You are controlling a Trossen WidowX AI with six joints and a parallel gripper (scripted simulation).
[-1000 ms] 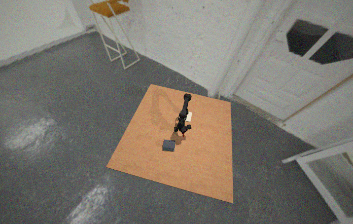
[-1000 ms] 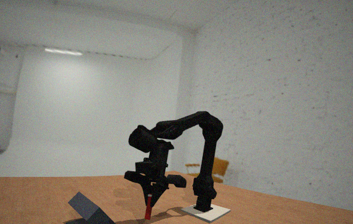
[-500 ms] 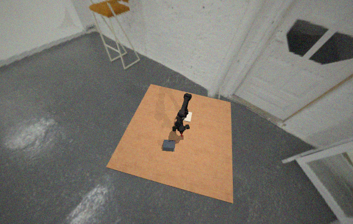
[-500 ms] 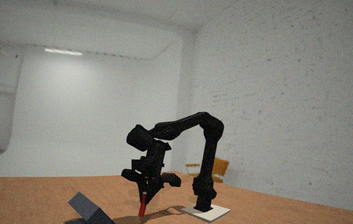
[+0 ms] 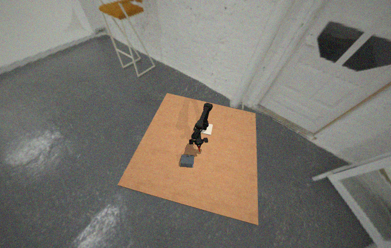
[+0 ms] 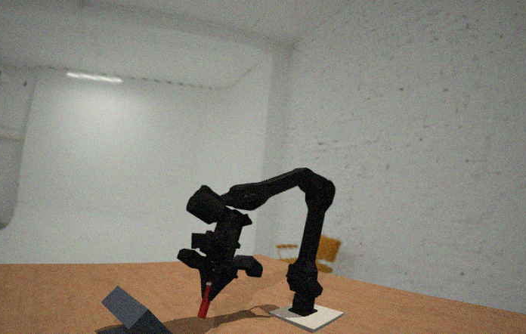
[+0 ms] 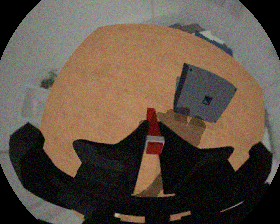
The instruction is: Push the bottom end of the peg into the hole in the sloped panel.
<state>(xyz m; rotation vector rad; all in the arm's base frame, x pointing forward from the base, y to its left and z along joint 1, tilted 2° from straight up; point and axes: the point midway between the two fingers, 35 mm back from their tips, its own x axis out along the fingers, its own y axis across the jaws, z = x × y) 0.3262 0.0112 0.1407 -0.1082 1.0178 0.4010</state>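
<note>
My gripper tip is now 120 mm short of the grey sloped panel, 80 mm to the left of it and 70 mm above it. Also, from my gripper tip: red peg: 10 mm behind, 10 mm to the right, 10 mm above.
</note>
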